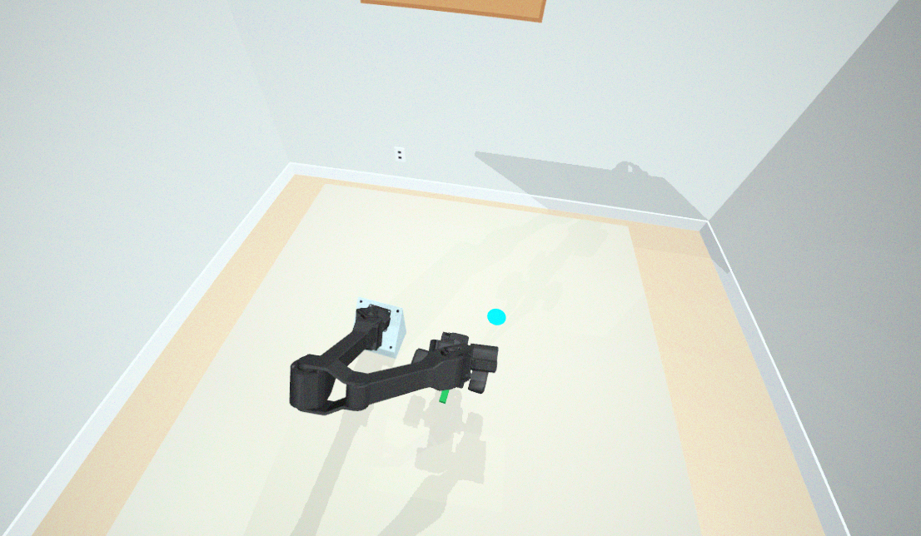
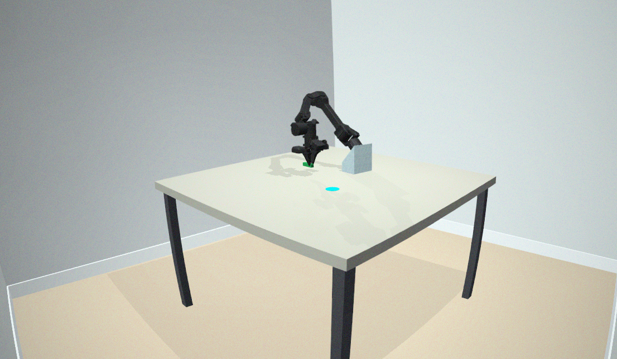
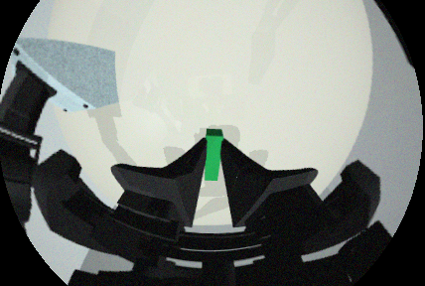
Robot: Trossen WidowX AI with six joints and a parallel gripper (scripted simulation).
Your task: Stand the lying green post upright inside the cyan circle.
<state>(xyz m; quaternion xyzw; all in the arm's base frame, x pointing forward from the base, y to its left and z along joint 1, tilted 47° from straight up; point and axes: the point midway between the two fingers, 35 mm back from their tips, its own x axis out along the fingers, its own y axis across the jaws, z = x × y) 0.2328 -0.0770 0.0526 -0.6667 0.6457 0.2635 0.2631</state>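
Right now my gripper tip is 80 mm short of the cyan circle, 260 mm to the right of it and 50 mm above it. Also, from my gripper tip: green post 20 mm to the right.
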